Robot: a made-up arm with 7 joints.
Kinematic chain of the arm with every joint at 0, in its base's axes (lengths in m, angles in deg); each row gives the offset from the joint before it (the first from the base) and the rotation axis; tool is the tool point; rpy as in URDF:
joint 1: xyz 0 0 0.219 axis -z
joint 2: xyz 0 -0.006 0.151 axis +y
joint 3: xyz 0 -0.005 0.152 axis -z
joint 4: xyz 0 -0.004 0.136 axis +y
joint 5: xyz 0 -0.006 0.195 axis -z
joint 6: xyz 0 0 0.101 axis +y
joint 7: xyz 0 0 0.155 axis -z
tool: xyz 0 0 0 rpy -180 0 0
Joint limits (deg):
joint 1: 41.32..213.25
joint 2: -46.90..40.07
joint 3: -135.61..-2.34
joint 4: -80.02..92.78
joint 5: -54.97..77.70
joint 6: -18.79..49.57
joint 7: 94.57..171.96
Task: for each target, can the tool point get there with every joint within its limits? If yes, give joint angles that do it. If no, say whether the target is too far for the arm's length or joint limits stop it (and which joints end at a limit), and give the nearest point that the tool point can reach.
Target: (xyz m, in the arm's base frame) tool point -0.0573 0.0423 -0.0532
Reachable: no: joint limits stop it (at a limit: joint 1, joint 2, joint 4, joint 6) | nearest point -0.3296 0.2192 0.2342 | short by 0.434 m
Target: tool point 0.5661 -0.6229 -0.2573
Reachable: no: too far | nearest point 0.3294 -0.3624 0.2608 | short by 0.626 m
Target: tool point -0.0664 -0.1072 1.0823
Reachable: yes | joints 57.43 -4.37 -116.91 -24.41 42.20 22.85 141.07
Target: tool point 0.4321 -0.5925 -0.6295
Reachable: no: too far | nearest point 0.2654 -0.3640 0.2416 | short by 0.916 m
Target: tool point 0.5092 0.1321 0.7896
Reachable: yes | joints 197.66 -30.24 -59.52 -56.32 -17.70 28.77 107.94
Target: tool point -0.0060 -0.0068 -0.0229
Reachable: no: joint limits stop it (at a limit: joint 2, joint 4, joint 6) | nearest point -0.2618 -0.2967 0.2344 | short by 0.464 m
